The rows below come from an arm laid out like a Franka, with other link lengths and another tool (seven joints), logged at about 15 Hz.
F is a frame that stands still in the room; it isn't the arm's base.
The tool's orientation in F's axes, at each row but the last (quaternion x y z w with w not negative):
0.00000 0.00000 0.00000 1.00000
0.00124 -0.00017 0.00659 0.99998
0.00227 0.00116 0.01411 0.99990
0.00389 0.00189 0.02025 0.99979
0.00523 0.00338 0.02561 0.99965
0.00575 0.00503 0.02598 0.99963
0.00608 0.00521 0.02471 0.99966
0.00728 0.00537 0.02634 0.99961
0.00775 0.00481 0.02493 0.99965
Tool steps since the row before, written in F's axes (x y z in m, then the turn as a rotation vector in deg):
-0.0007 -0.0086 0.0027 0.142 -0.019 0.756
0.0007 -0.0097 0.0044 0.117 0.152 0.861
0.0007 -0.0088 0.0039 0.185 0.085 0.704
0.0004 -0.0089 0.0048 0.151 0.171 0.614
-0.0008 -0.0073 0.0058 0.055 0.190 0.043
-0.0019 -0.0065 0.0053 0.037 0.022 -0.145
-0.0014 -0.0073 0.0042 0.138 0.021 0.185
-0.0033 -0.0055 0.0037 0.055 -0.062 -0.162
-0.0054 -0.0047 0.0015 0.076 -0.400 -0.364
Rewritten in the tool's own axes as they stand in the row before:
-0.0007 -0.0086 0.0027 0.142 -0.019 0.756
0.0006 -0.0097 0.0044 0.119 0.153 0.861
0.0004 -0.0088 0.0039 0.186 0.083 0.704
0.0000 -0.0089 0.0049 0.156 0.170 0.613
-0.0012 -0.0072 0.0059 0.064 0.187 0.041
-0.0023 -0.0063 0.0054 0.040 0.018 -0.145
-0.0018 -0.0072 0.0043 0.137 0.016 0.186
-0.0036 -0.0053 0.0037 0.053 -0.067 -0.160
-0.0056 -0.0044 0.0015 0.059 -0.409 -0.357

